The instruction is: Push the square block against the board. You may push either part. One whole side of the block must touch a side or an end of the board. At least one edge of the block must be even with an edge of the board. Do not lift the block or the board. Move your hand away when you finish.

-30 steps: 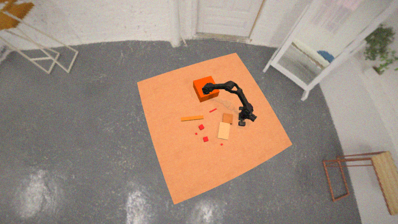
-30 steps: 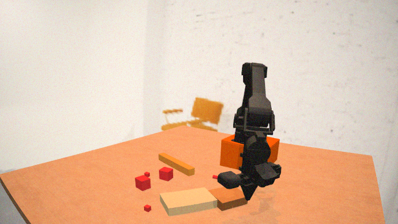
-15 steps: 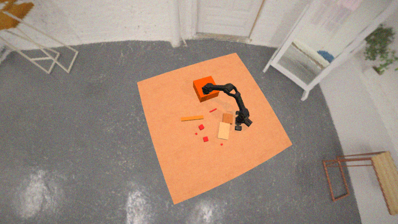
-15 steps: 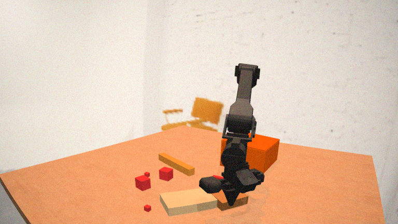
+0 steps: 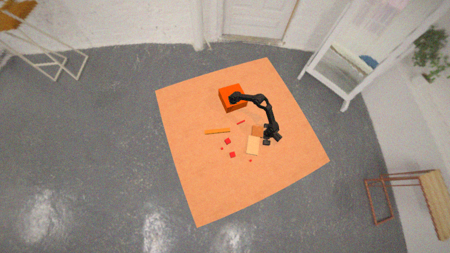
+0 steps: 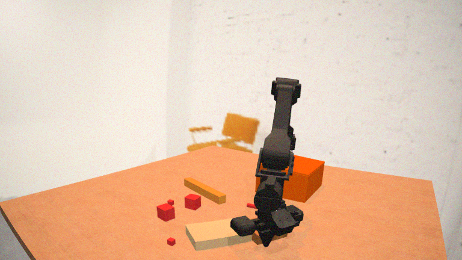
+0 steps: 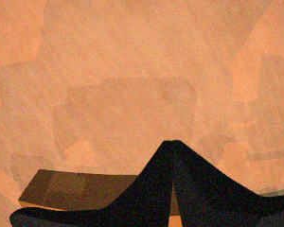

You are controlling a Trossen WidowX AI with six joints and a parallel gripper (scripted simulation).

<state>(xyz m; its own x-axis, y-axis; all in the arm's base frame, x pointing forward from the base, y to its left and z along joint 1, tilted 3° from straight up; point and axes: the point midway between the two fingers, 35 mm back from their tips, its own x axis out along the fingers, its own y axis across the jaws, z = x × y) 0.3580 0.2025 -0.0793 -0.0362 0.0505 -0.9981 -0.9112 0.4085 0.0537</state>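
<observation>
Right now my gripper tip is 6 cm past the square block, 5 cm to the left of it and 1 cm below it. From my gripper tip the other things lie so: long orange bar (16 cm behind, 39 cm to the right, 1 cm above); board (5 cm ahead, 13 cm to the right, 1 cm above); thin red stick (19 cm behind, 16 cm to the right).
</observation>
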